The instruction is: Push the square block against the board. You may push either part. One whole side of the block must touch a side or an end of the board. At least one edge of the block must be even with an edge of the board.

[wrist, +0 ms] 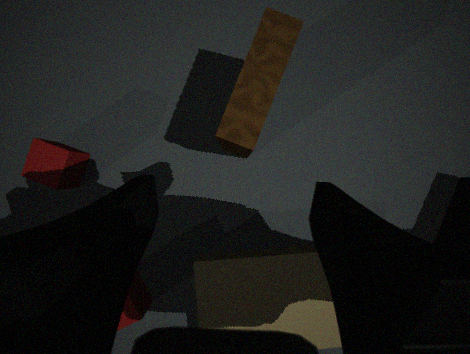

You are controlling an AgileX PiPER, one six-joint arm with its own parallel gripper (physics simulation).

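Observation:
The board [260, 82], a long brown piece with wood grain, lies tilted in the upper middle of the wrist view, its near end towards me. A pale tan block [250, 290], which looks like the square block, shows at the bottom middle, mostly in shadow with a lit lower right part. The two are well apart, with a wide gap between them. My gripper [234, 198] is open, with nothing between the fingers. Its fingertips appear below the board's near end and above the tan block. The right finger and the gripper body hide parts of the tan block.
A red block [47, 160] is at the left. Part of another red piece [130, 321] shows at the lower left, partly hidden behind the left finger. Dark shadows of the arm cover the floor at the left and middle. A dark shape stands at the right edge.

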